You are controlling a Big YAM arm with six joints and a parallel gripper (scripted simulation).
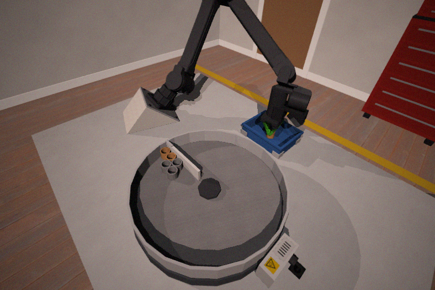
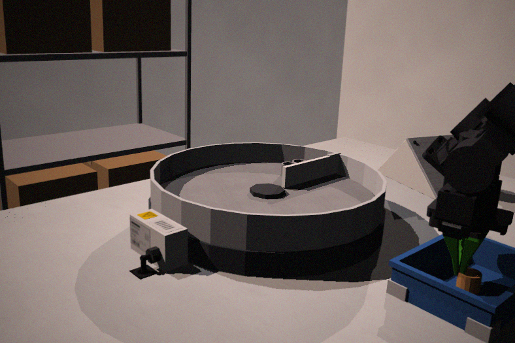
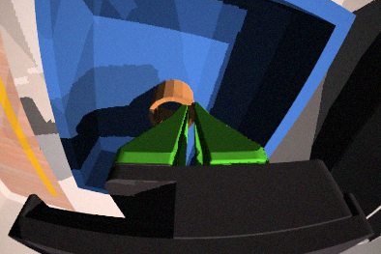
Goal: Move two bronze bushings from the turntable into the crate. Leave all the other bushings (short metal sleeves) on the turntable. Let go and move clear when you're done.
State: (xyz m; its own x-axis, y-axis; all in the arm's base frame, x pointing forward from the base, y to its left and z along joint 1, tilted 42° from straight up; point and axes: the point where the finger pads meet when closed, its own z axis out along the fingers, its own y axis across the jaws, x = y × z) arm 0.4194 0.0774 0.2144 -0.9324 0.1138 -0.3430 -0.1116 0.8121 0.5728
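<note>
My gripper is now 10 mm to the right of the blue crate and 10 mm above it. Also, from my hand: turntable 10 mm ahead, 360 mm to the right, 20 mm above.
</note>
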